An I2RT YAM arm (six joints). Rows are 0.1 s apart.
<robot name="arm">
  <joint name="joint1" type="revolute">
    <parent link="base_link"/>
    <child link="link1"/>
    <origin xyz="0 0 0.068" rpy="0 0 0"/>
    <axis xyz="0 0 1"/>
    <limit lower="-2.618" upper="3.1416"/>
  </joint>
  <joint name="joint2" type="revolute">
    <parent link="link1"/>
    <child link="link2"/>
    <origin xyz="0.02 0.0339 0.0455" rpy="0 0 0"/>
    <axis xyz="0 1 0"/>
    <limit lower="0" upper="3.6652"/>
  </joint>
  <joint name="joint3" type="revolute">
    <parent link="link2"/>
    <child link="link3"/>
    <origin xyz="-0.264 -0.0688 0" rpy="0 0 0"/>
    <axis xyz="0 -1 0"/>
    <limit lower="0" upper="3.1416"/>
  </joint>
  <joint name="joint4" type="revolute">
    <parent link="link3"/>
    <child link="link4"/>
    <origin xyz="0.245 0.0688 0.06" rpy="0 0 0"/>
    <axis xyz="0 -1 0"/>
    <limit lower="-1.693" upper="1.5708"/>
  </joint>
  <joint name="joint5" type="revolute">
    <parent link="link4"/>
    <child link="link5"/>
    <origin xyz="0.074 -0.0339 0.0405" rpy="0 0 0"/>
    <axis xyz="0 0 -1"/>
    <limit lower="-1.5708" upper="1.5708"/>
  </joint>
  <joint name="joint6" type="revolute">
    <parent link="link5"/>
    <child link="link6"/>
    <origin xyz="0.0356 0 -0.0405" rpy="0 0 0"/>
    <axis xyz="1 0 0"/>
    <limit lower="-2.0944" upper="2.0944"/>
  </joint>
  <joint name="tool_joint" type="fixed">
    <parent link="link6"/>
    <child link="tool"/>
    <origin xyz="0 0 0" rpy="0 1.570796 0"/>
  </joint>
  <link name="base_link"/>
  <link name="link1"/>
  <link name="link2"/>
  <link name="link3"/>
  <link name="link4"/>
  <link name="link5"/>
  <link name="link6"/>
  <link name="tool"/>
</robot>
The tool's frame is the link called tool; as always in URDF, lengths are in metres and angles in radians.
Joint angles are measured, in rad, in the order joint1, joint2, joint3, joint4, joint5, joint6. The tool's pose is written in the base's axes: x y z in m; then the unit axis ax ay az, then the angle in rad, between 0 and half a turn. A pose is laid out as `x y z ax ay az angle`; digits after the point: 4 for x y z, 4 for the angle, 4 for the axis.
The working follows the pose.
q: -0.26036 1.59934 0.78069 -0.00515 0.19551 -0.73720
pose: 0.3004 -0.0872 0.1596 -0.1916 0.9454 -0.2637 2.5835
Where each joint sits with the arm in this pose, in the base's axes (m; each line is computed from the numbers above, not from the rounded line before):
joint1: 0.0000 0.0000 0.0680
joint2: 0.0281 0.0276 0.1135
joint3: 0.0176 -0.0408 0.3774
joint4: 0.2394 -0.0287 0.2395
joint5: 0.3080 -0.0820 0.2127
joint6: 0.3004 -0.0872 0.1596
the tool: 0.3004 -0.0872 0.1596

